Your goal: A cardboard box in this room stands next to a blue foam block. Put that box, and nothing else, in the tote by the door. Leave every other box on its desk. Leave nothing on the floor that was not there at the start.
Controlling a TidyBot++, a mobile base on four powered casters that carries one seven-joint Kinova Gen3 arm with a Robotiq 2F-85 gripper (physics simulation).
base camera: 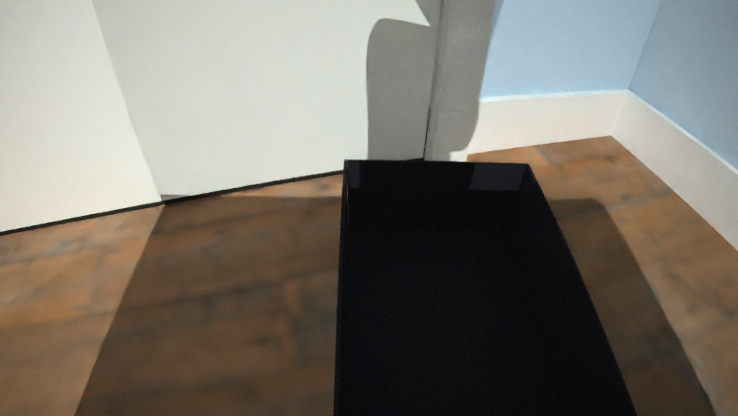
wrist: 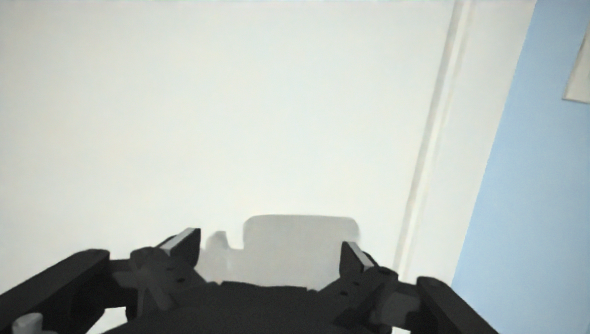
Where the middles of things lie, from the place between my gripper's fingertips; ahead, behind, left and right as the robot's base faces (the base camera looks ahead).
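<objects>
Relative to the black tote [base camera: 455,283], my gripper is 0.98 m above, 0.2 m past and 0.11 m to the left of it.
</objects>
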